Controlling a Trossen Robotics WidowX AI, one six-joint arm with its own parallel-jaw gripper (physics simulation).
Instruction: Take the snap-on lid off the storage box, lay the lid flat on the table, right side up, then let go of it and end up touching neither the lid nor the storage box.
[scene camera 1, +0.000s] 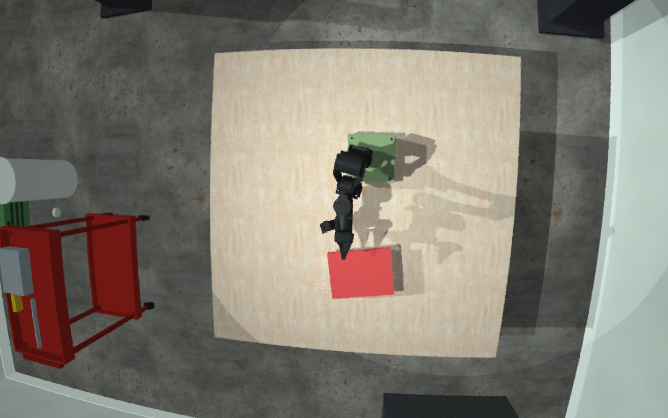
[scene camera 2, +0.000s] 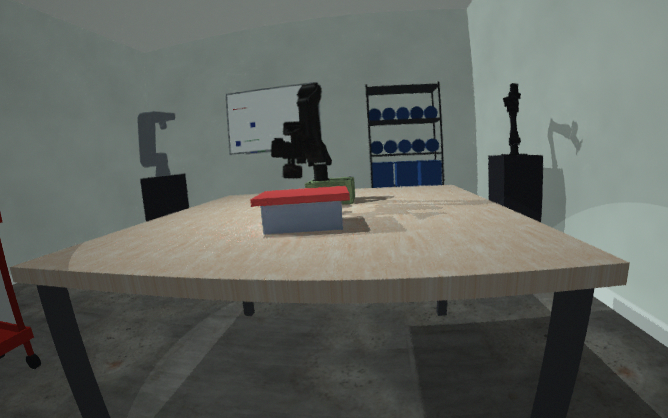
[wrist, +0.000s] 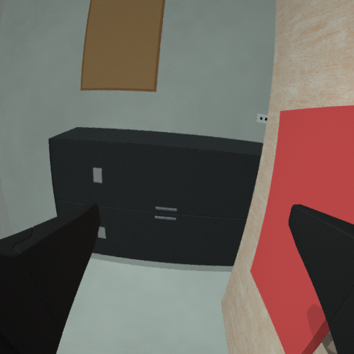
Observation:
In view: my gripper (scene camera 2: 286, 149), a red lid (scene camera 1: 366, 272) and a blue-grey storage box (scene camera 2: 319, 216).
The red lid shows as well in scene camera 2 (scene camera 2: 338, 193) and in the wrist view (wrist: 306, 168). My gripper also shows in scene camera 1 (scene camera 1: 343, 256) and in the wrist view (wrist: 198, 215).

